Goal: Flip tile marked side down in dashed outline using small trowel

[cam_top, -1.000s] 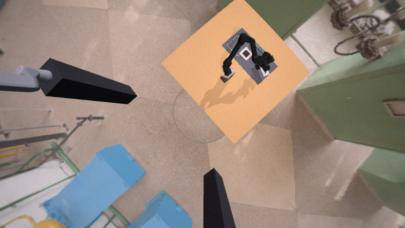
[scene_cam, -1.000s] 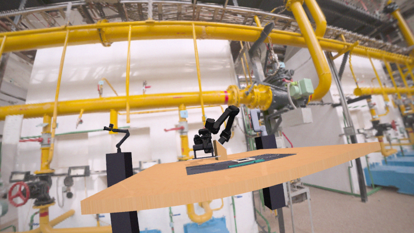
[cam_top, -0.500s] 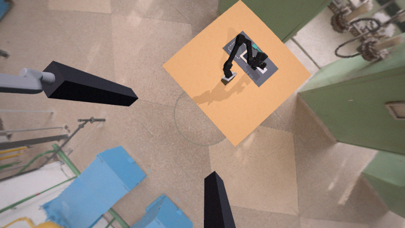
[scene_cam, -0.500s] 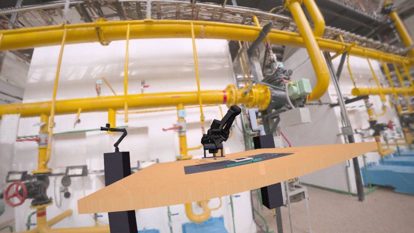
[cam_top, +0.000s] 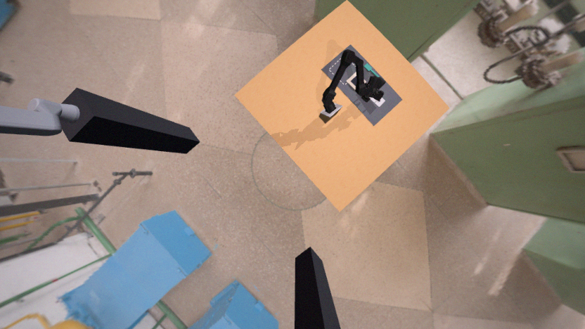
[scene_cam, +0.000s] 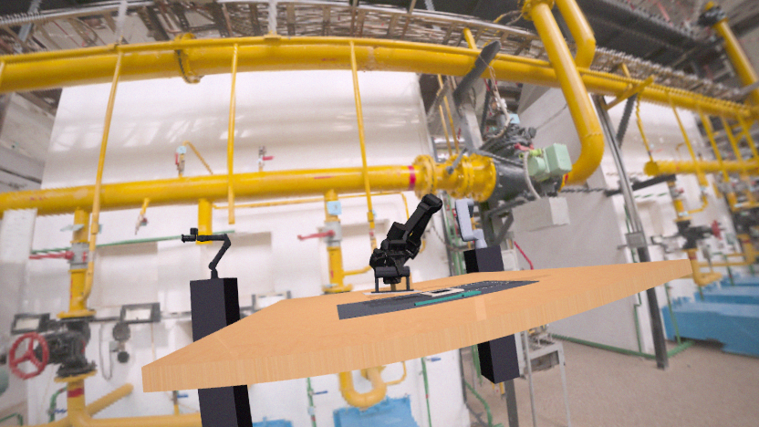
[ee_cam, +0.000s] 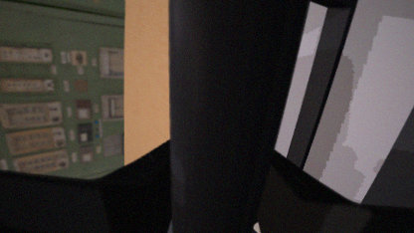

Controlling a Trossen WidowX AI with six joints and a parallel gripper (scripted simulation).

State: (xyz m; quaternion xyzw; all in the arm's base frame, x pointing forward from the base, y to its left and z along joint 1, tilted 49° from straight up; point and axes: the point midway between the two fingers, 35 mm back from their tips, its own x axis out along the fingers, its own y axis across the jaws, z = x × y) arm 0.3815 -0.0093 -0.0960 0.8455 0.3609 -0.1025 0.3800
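Now: gripper tip 100 mm to the right of the grey mat, 100 mm above it and 10 mm past it. The rest, counted from my gripper tip: teal trowel 130 mm to the left, 130 mm ahead, 70 mm below; small trowel 30 mm behind, 10 mm below; tile 150 mm to the left, 70 mm below, 40 mm behind.
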